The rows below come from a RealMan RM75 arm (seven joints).
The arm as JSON. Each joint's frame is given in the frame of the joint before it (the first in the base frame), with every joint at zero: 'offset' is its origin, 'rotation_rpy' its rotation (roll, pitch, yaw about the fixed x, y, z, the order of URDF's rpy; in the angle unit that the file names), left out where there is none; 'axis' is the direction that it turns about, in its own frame. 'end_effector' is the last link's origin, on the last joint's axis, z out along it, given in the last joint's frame.
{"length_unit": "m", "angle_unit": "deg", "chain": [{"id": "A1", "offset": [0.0, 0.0, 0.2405], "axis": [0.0, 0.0, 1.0]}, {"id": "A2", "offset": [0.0, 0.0, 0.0], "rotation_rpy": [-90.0, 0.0, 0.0], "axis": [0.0, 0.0, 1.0]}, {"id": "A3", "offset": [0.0, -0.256, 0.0], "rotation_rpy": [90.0, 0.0, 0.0], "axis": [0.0, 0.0, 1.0]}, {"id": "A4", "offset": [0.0, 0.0, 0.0], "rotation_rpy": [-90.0, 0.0, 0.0], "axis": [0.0, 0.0, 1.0]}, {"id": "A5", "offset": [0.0, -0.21, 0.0], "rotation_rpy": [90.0, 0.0, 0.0], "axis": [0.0, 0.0, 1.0]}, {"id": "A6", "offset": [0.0, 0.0, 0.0], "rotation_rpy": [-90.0, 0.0, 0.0], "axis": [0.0, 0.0, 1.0]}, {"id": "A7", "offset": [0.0, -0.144, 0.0], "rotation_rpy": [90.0, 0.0, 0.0], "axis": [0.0, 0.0, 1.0]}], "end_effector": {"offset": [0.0, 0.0, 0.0]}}
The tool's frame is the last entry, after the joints.
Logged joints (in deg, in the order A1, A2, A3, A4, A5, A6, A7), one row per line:
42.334, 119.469, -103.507, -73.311, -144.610, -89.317, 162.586
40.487, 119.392, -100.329, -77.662, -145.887, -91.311, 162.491
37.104, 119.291, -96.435, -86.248, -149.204, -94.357, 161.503
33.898, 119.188, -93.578, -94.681, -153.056, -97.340, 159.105
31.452, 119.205, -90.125, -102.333, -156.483, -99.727, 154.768
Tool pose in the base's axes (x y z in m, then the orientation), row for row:
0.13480, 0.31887, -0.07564, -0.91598, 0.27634, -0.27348, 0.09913
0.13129, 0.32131, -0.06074, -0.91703, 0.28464, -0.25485, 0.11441
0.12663, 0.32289, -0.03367, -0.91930, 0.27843, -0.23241, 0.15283
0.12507, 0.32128, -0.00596, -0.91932, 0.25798, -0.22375, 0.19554
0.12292, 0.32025, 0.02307, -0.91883, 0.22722, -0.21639, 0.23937
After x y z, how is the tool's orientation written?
As a quaternion, x y z w.
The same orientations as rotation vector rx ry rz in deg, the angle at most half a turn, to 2 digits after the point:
-155.22, 46.83, -46.34
-154.03, 47.81, -42.81
-151.09, 45.76, -38.20
-147.59, 41.42, -35.92
-144.13, 35.64, -33.94

